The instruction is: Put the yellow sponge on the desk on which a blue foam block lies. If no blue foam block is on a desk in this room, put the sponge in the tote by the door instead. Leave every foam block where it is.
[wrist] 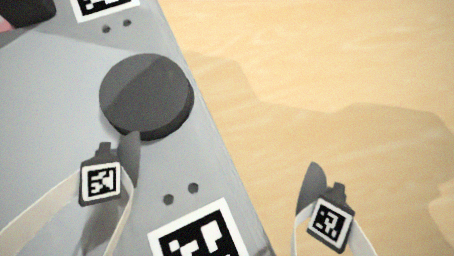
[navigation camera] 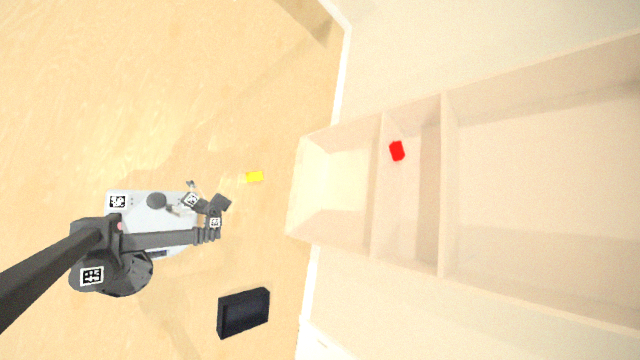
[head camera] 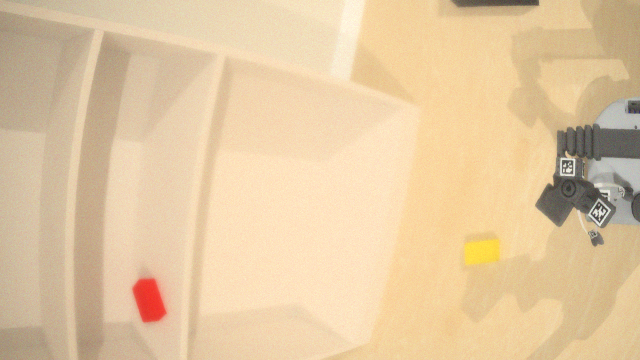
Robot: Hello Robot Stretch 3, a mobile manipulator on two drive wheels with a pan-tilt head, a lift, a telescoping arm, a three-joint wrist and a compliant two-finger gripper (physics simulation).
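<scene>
The yellow sponge [head camera: 482, 251] [navigation camera: 254, 176] lies on the floor between the robot and the shelf unit. My gripper [head camera: 608, 215] [navigation camera: 180, 196] [wrist: 221, 165] is open and empty, its fingers wide apart; it hangs over the edge of the robot's base, to one side of the sponge and apart from it. A black open-topped box [head camera: 495, 2] [navigation camera: 244, 312], possibly the tote, stands on the floor near the wall; its edge shows at the top of the head view. No desk and no blue foam block show in these views.
A pale shelf unit [head camera: 204, 150] [navigation camera: 441, 185] stands against the wall. A red block [head camera: 149, 300] [navigation camera: 397, 150] lies in its middle compartment. A white panel with a handle shows at the bottom of the navigation view. The robot's base [navigation camera: 150, 220] is beneath the arm.
</scene>
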